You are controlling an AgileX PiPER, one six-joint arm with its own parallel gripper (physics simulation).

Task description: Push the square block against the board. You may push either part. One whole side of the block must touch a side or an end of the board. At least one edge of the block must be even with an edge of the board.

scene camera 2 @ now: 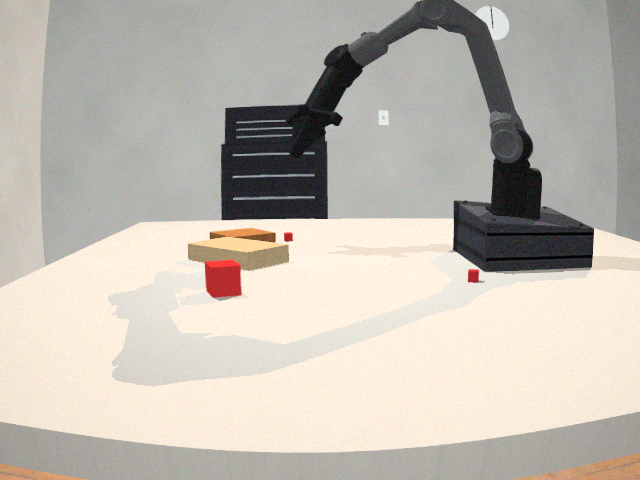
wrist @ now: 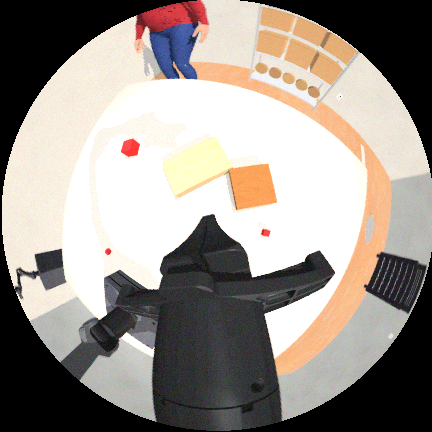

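The square block [scene camera 2: 242,232] [wrist: 252,186] is orange-brown and lies flat on the table. The board [scene camera 2: 237,244] [wrist: 197,166] is pale wood, longer than the block, and also lies flat. In the wrist view, the block's upper left corner is at or very near the board's right corner; whether they touch I cannot tell. Their sides are turned at an angle to each other, with a wedge-shaped gap between the block's left side and the board's lower long side. My gripper [scene camera 2: 295,153] [wrist: 210,221] is shut and empty, high above the table, its tips pointing down.
A larger red cube [scene camera 2: 223,279] [wrist: 130,148] stands apart from the board. One small red cube [scene camera 2: 287,236] [wrist: 266,232] lies near the block; another small red cube [scene camera 2: 473,275] [wrist: 108,251] lies near the robot's base [scene camera 2: 537,250]. A person [wrist: 172,37] stands beyond the table.
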